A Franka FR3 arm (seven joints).
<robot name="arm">
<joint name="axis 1" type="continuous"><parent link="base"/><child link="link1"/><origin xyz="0.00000 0.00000 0.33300" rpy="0.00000 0.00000 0.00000"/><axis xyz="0 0 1"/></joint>
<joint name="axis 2" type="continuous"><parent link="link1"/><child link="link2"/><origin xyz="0.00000 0.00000 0.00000" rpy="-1.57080 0.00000 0.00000"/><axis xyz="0 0 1"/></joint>
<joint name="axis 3" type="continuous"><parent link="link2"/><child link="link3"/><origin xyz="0.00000 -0.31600 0.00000" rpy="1.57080 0.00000 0.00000"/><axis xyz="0 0 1"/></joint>
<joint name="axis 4" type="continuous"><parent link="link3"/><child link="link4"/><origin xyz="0.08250 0.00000 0.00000" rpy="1.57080 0.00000 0.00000"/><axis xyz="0 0 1"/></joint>
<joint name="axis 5" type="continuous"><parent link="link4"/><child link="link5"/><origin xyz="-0.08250 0.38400 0.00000" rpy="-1.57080 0.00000 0.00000"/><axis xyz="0 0 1"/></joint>
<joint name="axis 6" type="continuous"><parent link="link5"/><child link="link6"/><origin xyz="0.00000 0.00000 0.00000" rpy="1.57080 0.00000 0.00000"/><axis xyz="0 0 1"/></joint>
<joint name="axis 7" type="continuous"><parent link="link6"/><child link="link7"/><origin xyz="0.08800 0.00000 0.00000" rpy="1.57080 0.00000 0.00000"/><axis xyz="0 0 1"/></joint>
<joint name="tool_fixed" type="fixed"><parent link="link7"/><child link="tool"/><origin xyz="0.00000 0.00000 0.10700" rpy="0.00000 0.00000 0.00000"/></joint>
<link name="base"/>
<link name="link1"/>
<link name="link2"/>
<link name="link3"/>
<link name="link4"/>
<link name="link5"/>
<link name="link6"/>
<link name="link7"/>
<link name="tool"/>
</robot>
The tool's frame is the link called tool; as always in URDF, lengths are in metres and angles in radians. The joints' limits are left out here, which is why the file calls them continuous.
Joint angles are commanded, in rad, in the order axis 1, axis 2, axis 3, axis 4, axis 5, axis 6, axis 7. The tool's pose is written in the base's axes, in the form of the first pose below.
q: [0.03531, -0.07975, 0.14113, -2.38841, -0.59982, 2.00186, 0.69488]
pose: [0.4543 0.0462 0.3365 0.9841 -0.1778 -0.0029 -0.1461 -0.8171 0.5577]
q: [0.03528, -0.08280, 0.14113, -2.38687, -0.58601, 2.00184, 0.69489]
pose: [0.4543 0.0469 0.3382 0.9824 -0.1870 -0.0019 -0.1553 -0.8214 0.5487]
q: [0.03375, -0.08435, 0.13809, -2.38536, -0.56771, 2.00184, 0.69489]
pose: [0.4544 0.0457 0.3390 0.9791 -0.2034 -0.0039 -0.1695 -0.8263 0.5371]
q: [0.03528, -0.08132, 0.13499, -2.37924, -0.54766, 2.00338, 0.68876]
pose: [0.4560 0.0464 0.3397 0.9772 -0.2121 -0.0088 -0.1763 -0.8340 0.5229]
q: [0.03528, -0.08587, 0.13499, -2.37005, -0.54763, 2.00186, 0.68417]
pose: [0.4586 0.0468 0.3454 0.9780 -0.2088 0.0007 -0.1787 -0.8354 0.5198]
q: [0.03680, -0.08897, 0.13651, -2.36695, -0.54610, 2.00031, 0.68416]
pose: [0.4592 0.0484 0.3480 0.9782 -0.2074 0.0052 -0.1800 -0.8361 0.5182]
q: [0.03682, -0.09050, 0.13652, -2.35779, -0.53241, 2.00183, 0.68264]
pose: [0.4617 0.0497 0.3522 0.9767 -0.2141 0.0115 -0.1904 -0.8414 0.5057]
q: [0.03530, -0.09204, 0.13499, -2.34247, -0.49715, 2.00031, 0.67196]
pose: [0.4652 0.0507 0.3583 0.9730 -0.2306 0.0106 -0.2074 -0.8529 0.4791]
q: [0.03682, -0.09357, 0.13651, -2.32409, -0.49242, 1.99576, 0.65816]
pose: [0.4697 0.0530 0.3663 0.9753 -0.2202 0.0179 -0.2024 -0.8580 0.4721]
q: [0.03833, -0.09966, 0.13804, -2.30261, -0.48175, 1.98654, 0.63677]
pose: [0.4740 0.0554 0.3776 0.9777 -0.2085 0.0241 -0.1958 -0.8651 0.4618]
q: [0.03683, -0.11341, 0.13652, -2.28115, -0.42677, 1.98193, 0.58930]
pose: [0.4773 0.0576 0.3918 0.9790 -0.2032 0.0167 -0.1915 -0.8884 0.4171]
